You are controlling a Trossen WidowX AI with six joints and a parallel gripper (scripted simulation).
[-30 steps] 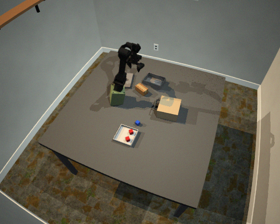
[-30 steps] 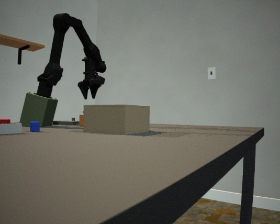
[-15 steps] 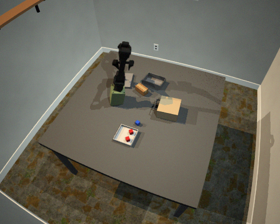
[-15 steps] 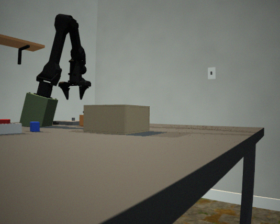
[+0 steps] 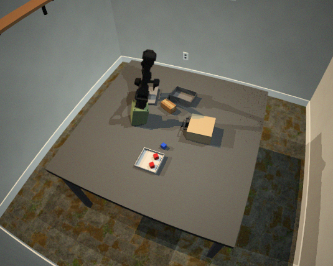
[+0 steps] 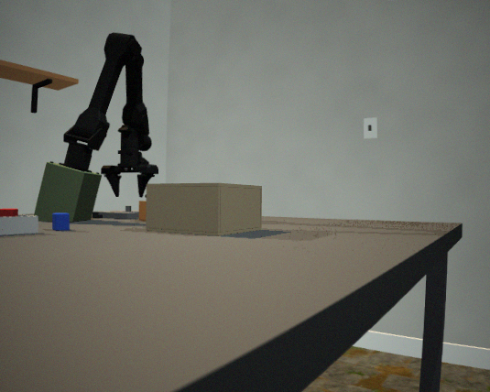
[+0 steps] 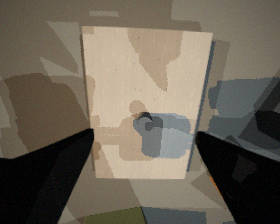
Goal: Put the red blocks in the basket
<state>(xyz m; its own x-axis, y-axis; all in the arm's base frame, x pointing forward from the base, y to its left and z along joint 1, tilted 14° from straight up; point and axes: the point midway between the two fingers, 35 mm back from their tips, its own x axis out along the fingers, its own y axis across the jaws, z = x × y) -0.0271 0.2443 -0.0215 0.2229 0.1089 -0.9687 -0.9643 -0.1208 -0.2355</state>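
Right now the grey lid is 8 cm below my hand. Also, from my hand: white basket 58 cm to the right, 21 cm ahead, 9 cm below; then orange box 19 cm ahead, 10 cm to the right, 6 cm below; then tan drawer cabinet 48 cm ahead, 27 cm to the right, 6 cm below.
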